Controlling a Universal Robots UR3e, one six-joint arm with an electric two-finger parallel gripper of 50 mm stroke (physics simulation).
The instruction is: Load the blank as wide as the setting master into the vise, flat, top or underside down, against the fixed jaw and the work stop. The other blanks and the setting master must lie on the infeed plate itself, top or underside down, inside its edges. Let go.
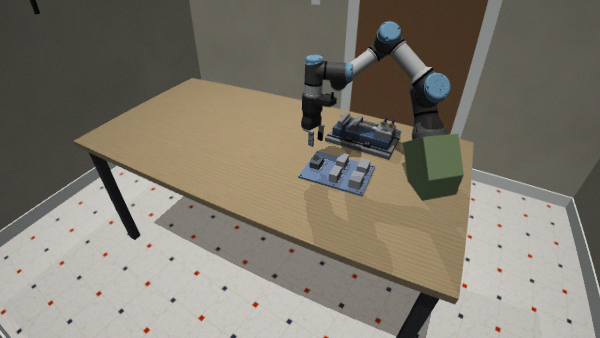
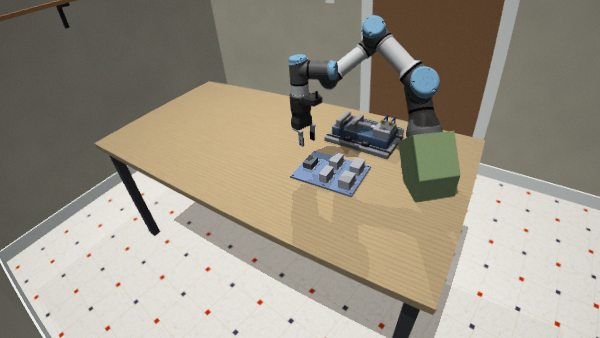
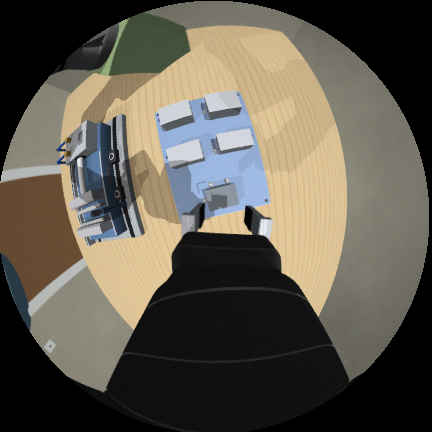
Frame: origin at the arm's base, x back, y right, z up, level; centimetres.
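Seen in the pictures: gripper, between the fingertips: (image 1: pixel 315 142) (image 2: pixel 307 142) (image 3: pixel 224 212); arm's base, origin of its link: (image 1: pixel 429 138) (image 2: pixel 424 136).
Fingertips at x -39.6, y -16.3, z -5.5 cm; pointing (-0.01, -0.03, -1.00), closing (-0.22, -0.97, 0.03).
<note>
Offsets run from my fingertips to a thing's top centre. "spot": to the spot under its first point. Level surfaces: height alone.
My gripper (image 1: pixel 316 140) (image 2: pixel 307 140) (image 3: pixel 224 212) is open and empty, above the table beside the master's end of the plate. The dark grey setting master @(dx +1.0, dy -0.2, dz -7.6 cm) (image 1: pixel 316 161) (image 2: pixel 310 162) (image 3: pixel 221 196) lies on the blue infeed plate @(spot: dx +2.2, dy -7.3, dz -10.1 cm) (image 1: pixel 311 175) (image 2: pixel 304 174) (image 3: pixel 257 195). Four light grey blanks lie on it: two nearer the vise @(dx +10.9, dy +28.2, dz -1.0 cm) (image 1: pixel 367 136) (image 2: pixel 362 136) (image 3: pixel 105 175), the first blank @(dx +9.9, dy +4.8, dz -6.5 cm) (image 1: pixel 342 160) (image 3: pixel 185 152) and second blank @(dx +18.7, dy +5.4, dz -6.5 cm) (image 1: pixel 363 166) (image 3: pixel 175 114), and two farther away, the third blank @(dx +10.7, dy -4.2, dz -6.5 cm) (image 1: pixel 335 173) (image 3: pixel 234 141) and fourth blank @(dx +19.0, dy -3.7, dz -6.5 cm) (image 1: pixel 356 179) (image 3: pixel 223 105). No blank shows between the vise jaws.
The vise stands on a grey base behind the plate on the wooden table @(dz -10.9 cm) (image 1: pixel 200 130) (image 2: pixel 215 130) (image 3: pixel 300 210). A green block (image 1: pixel 435 165) (image 2: pixel 431 165) (image 3: pixel 150 47) is at the right, by the arm's base. Small pins stand on the plate beside the pieces.
</note>
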